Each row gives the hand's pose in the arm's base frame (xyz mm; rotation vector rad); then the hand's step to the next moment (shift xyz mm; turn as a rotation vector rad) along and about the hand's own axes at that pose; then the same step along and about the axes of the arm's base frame.
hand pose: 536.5 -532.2 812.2 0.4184 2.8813 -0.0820
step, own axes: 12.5 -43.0 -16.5 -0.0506 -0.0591 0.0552
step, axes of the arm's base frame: -27.6 -36.3 14.1 0.0422 -0.0753 -0.0406
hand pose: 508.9 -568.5 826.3 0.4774 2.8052 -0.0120
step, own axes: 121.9 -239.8 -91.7 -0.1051 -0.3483 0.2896
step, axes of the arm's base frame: -214.0 -182.1 42.7 0.0645 -0.3795 -0.2608
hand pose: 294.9 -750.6 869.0 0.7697 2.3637 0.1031
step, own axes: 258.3 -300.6 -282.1 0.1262 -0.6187 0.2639
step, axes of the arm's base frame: -481.1 -72.2 2.0 -0.2306 -0.4719 -0.4388
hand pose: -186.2 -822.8 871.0 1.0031 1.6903 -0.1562
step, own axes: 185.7 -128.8 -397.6 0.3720 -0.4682 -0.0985
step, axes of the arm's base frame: -384.7 241.5 -53.4 -0.4016 -0.0418 -0.4520
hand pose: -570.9 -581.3 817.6 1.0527 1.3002 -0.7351
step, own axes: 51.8 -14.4 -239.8 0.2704 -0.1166 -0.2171
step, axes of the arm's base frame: -100.0 220.7 -41.4 -0.1477 0.1882 -0.2768
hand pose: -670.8 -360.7 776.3 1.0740 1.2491 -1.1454
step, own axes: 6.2 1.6 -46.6 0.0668 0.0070 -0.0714
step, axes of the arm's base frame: -4.6 46.1 -8.2 -0.0033 0.0687 -0.0698
